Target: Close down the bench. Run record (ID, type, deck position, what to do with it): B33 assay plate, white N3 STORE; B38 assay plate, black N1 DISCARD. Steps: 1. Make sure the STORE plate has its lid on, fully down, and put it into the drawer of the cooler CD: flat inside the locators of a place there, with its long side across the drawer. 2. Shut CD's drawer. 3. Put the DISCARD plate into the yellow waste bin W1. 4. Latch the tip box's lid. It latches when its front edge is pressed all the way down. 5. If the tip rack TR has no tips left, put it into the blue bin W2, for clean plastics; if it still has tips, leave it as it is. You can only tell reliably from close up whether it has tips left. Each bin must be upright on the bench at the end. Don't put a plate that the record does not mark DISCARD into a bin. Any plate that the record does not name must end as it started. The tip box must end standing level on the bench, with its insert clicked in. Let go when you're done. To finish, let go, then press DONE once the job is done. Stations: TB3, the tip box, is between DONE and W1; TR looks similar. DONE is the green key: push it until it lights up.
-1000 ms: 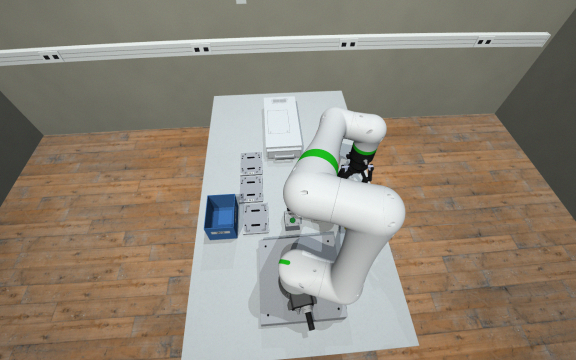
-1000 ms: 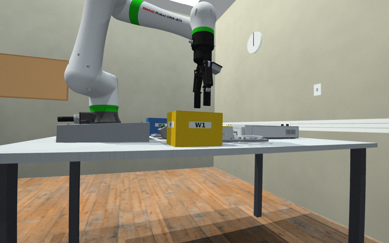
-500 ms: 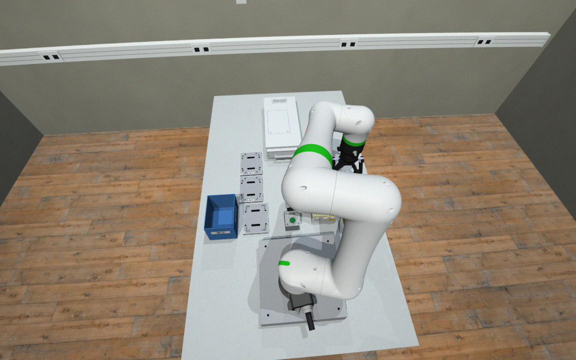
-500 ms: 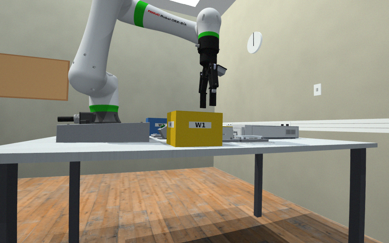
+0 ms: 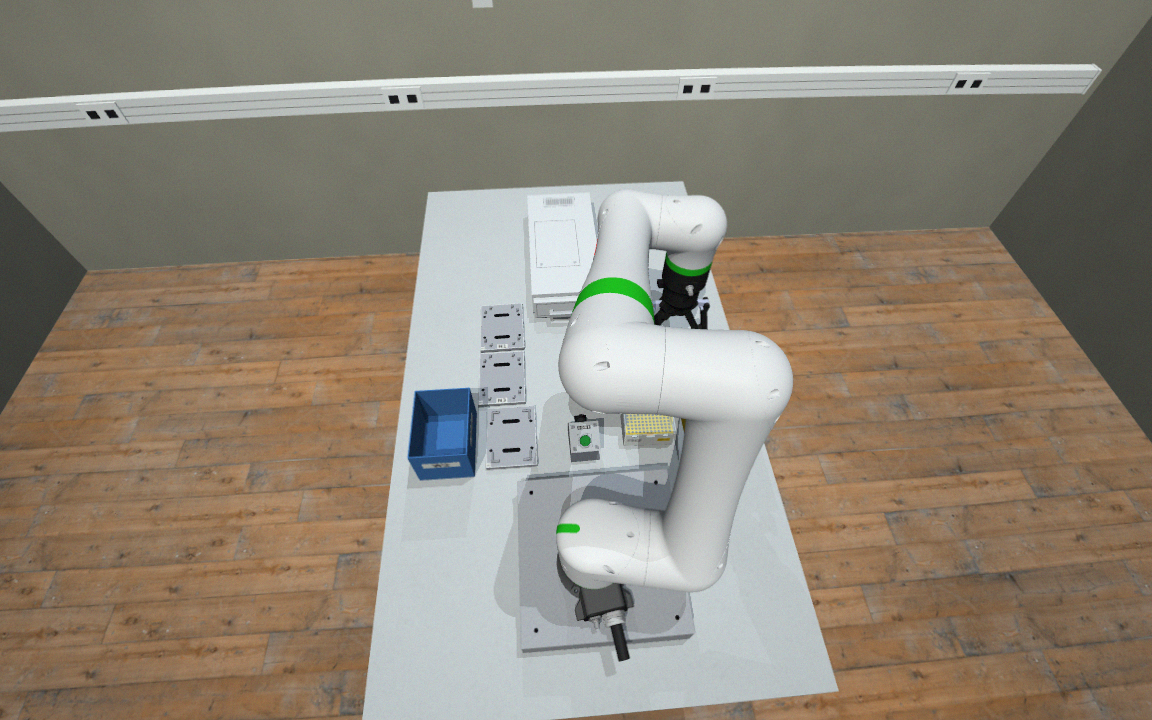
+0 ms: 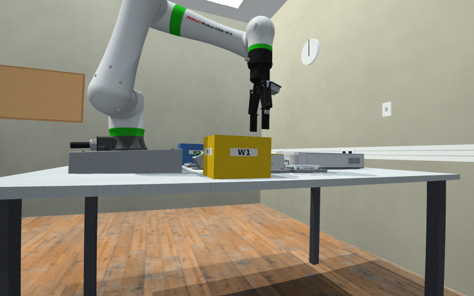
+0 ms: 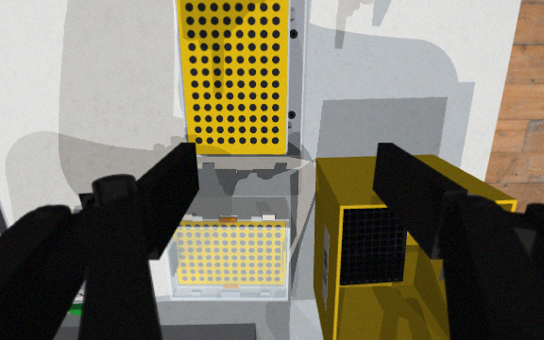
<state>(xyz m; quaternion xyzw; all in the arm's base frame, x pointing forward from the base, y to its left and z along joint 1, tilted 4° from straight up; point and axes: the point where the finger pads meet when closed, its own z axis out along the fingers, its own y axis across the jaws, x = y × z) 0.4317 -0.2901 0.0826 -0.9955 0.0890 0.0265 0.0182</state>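
Now: hand 130 mm above the tip rack TR, 40 mm short of it and 20 mm to the right of it. From my hand the other things lie so: nest N4: 180 mm below, 50 mm ahead, 30 mm to the left; yellow bin W1: 150 mm behind, 140 mm below, 80 mm to the right; N4 nest label: 170 mm below, 40 mm to the left, 20 mm behind.
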